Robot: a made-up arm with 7 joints.
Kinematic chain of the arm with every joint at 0, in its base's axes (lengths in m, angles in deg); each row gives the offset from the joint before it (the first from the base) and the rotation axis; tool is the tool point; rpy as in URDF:
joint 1: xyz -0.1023 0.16 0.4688 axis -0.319 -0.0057 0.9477
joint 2: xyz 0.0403 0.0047 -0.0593 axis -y
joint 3: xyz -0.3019 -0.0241 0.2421 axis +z
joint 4: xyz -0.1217 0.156 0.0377 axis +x
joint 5: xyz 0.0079 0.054 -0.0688 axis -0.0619 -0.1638 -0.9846
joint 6: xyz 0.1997 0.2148 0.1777 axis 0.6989 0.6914 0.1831
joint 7: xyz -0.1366 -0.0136 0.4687 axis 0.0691 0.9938 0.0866
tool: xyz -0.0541 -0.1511 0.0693 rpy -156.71 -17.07 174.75
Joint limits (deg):
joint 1: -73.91..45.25
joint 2: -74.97..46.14
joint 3: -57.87..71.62
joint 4: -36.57..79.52
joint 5: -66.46..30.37
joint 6: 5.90..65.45
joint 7: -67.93..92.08
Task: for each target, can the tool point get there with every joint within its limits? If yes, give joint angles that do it. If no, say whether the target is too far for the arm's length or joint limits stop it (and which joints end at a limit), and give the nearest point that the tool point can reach.
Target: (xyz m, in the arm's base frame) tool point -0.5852 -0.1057 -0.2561
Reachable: no: joint limits stop it (at a limit: joint 2, joint 3, joint 4, joint 5) | nearest point -0.5616 -0.0643 0.0182 | short by 0.278 m
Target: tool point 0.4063 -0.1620 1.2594
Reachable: yes | joints -40.80 -61.68 43.56 -11.01 -43.65 11.18 -39.14
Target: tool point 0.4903 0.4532 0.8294
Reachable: yes | joints 20.12 -59.57 52.02 25.40 -9.79 33.51 11.37
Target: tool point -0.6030 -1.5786 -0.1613
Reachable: no: too far | nearest point -0.4845 -0.6051 0.3078 | short by 1.087 m
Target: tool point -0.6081 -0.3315 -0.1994
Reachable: no: joint limits stop it (at a limit: joint 2, joint 3, joint 4, joint 5) | nearest point -0.5621 -0.2424 0.0610 | short by 0.279 m
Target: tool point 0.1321 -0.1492 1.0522
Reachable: yes | joints -27.71 -29.20 40.74 33.12 -12.39 29.54 -18.03
